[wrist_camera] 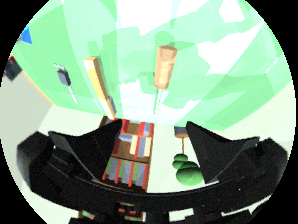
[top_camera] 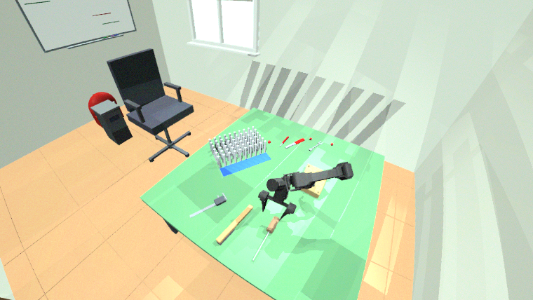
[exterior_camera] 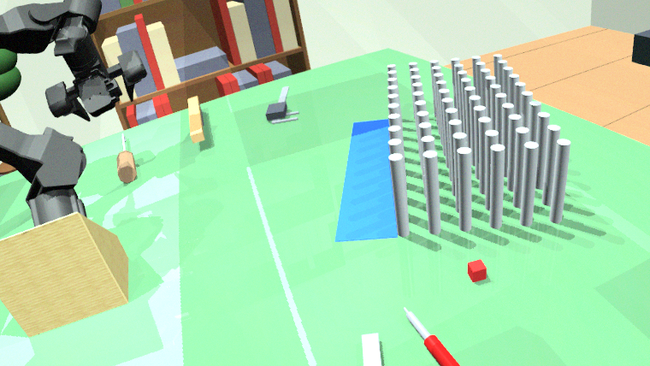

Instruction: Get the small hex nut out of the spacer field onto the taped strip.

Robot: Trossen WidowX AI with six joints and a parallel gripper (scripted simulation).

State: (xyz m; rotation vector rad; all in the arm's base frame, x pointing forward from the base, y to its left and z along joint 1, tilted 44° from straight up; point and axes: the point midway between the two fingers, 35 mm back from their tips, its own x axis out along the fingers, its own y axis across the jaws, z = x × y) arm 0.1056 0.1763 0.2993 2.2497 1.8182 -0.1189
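Now: gripper tip 90 mm to the right of the hook tool and 120 mm above it. The rest, counted from my gripper tip: red-handled screwdriver 180 mm ahead, 700 mm to the right, 130 mm below; then blue taped strip 340 mm ahead, 370 mm to the right, 130 mm below; then small hex nut 480 mm ahead, 440 mm to the right, 130 mm below.
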